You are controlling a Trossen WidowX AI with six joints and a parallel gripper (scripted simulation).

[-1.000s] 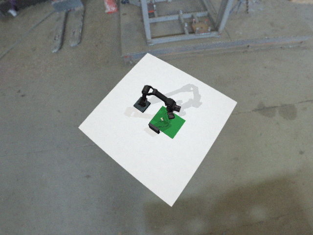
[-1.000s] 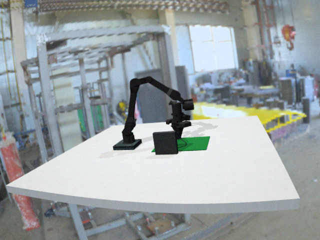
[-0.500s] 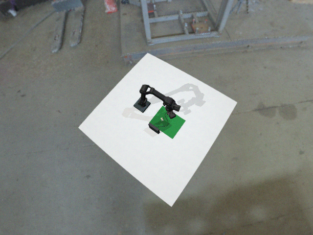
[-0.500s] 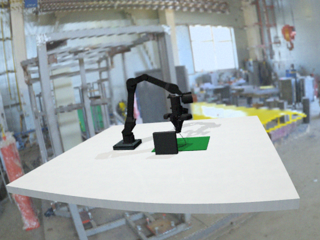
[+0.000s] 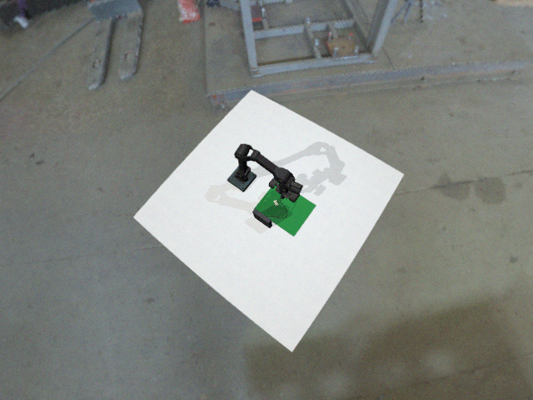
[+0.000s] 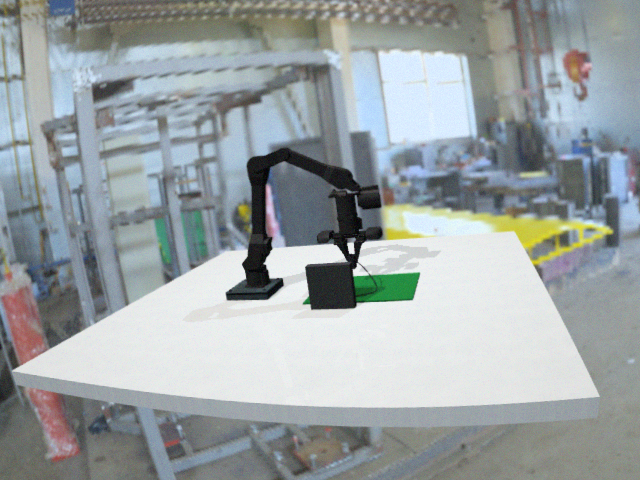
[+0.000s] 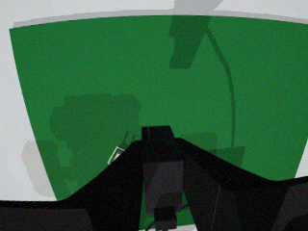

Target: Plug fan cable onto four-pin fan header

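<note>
The pale four-pin header lies 2 cm behind my gripper tip, 6 cm to the right of it and 7 cm below it. From my gripper tip the other things lie so: green board (4 cm ahead, 4 cm to the right, 8 cm below); then black fan plug (1 cm to the right, 1 cm above); then black fan (19 cm to the right, 1 cm below).
</note>
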